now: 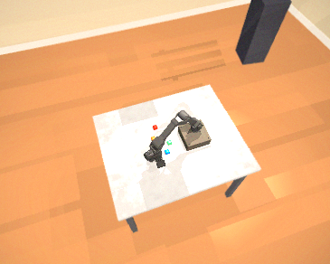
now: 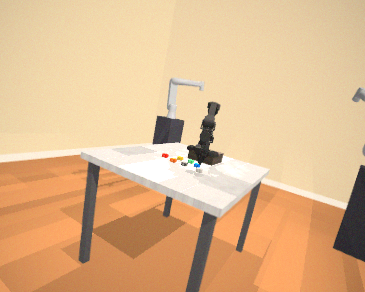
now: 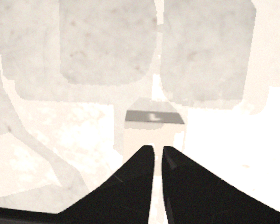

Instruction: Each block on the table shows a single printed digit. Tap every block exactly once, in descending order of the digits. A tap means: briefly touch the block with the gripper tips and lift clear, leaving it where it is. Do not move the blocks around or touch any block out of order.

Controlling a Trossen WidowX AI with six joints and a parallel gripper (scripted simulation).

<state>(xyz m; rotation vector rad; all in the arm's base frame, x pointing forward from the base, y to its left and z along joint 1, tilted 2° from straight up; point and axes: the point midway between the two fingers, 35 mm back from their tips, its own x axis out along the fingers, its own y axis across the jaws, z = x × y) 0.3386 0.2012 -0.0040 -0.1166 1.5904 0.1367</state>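
Right now my gripper tip is 120 mm past the green block, 150 mm to the left of it and 30 mm above it. Also, from my gripper tip: blue block: 90 mm behind, 70 mm to the right, 30 mm below; then yellow block: 100 mm behind, 240 mm to the right, 30 mm below; then orange block: 210 mm to the right, 30 mm below.
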